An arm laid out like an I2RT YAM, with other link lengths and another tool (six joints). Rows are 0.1 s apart.
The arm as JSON. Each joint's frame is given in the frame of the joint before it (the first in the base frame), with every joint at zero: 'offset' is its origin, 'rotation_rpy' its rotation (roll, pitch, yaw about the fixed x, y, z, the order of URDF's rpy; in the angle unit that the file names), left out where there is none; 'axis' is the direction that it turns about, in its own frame. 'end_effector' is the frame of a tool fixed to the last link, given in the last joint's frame.
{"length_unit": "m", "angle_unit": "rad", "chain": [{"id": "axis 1", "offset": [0.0, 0.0, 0.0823], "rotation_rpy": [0.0, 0.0, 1.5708], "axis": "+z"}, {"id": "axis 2", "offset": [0.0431, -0.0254, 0.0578], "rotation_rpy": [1.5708, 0.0, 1.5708], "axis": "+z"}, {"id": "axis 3", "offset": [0.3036, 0.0, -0.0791], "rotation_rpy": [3.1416, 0.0, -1.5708], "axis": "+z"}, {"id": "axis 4", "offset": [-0.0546, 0.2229, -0.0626], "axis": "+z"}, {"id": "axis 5", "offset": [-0.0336, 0.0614, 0.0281], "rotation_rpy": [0.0, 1.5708, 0.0], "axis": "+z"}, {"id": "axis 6", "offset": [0.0, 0.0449, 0.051], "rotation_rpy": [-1.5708, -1.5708, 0.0], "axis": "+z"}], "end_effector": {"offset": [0.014, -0.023, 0.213], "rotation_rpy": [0.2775, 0.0, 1.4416]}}
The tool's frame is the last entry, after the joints.
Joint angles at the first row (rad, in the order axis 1, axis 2, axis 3, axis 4, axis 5, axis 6):
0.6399, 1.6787, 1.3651, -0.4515, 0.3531, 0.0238
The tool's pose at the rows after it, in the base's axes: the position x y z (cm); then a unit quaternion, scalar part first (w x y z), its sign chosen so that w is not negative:
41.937, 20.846, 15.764, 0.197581, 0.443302, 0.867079, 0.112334
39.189, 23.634, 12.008, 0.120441, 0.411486, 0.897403, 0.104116
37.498, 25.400, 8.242, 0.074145, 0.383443, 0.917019, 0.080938
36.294, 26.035, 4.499, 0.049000, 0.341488, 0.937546, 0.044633
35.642, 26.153, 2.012, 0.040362, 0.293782, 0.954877, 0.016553
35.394, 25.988, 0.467, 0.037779, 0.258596, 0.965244, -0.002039
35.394, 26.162, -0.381, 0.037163, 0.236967, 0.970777, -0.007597
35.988, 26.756, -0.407, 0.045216, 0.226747, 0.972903, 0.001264
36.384, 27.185, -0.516, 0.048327, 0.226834, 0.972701, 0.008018
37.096, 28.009, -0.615, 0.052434, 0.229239, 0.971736, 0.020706
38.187, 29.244, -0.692, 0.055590, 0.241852, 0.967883, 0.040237
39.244, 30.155, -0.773, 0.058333, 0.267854, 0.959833, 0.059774
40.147, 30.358, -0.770, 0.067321, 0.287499, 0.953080, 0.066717
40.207, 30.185, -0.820, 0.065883, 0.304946, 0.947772, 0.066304
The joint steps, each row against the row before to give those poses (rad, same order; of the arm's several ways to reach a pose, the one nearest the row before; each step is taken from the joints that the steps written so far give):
-0.0015, 0.0263, -0.0015, -0.1045, -0.1225, 0.0004
0.0042, 0.0546, -0.0008, -0.0401, -0.1472, -0.0072
0.0137, 0.0816, 0.0004, -0.0068, -0.0718, -0.0237
0.0107, 0.0874, -0.0004, -0.0031, -0.0331, -0.0736
0.0054, 0.0606, 0.0000, -0.0007, -0.0142, -0.0954
-0.0004, 0.0385, 0.0000, 0.0004, -0.0042, -0.0748
0.0000, 0.0229, 0.0004, 0.0095, -0.0064, -0.0442
0.0000, 0.0054, -0.0004, 0.0278, -0.0042, -0.0213
0.0000, 0.0068, 0.0011, 0.0203, -0.0035, 0.0007
0.0000, 0.0130, 0.0077, 0.0309, -0.0076, 0.0069
0.0000, 0.0217, 0.0187, 0.0404, -0.0103, 0.0301
0.0000, 0.0161, 0.0068, 0.0488, -0.0004, 0.0572
0.0023, 0.0091, 0.0039, 0.0302, 0.0214, 0.0386
0.0019, 0.0012, 0.0007, 0.0003, 0.0118, 0.0366

